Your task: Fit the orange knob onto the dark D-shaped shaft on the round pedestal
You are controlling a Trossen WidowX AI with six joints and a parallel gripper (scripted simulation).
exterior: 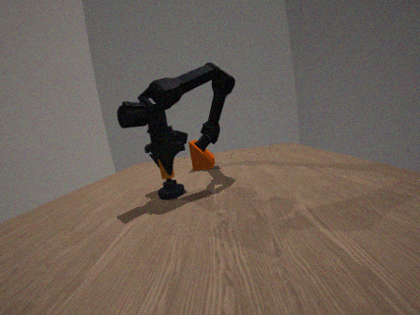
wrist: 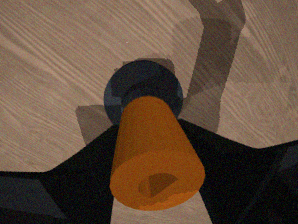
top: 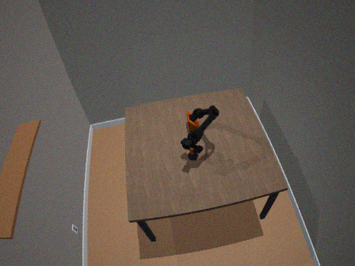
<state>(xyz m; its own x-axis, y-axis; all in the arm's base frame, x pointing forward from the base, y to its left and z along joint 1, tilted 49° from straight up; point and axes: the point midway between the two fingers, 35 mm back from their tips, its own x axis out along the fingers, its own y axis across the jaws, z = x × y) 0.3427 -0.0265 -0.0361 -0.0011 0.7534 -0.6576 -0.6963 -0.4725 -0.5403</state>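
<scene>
Right now the orange knob is 20 mm above my gripper tip. The rest, counted from my gripper tip: dark round pedestal: 40 mm below.
</scene>
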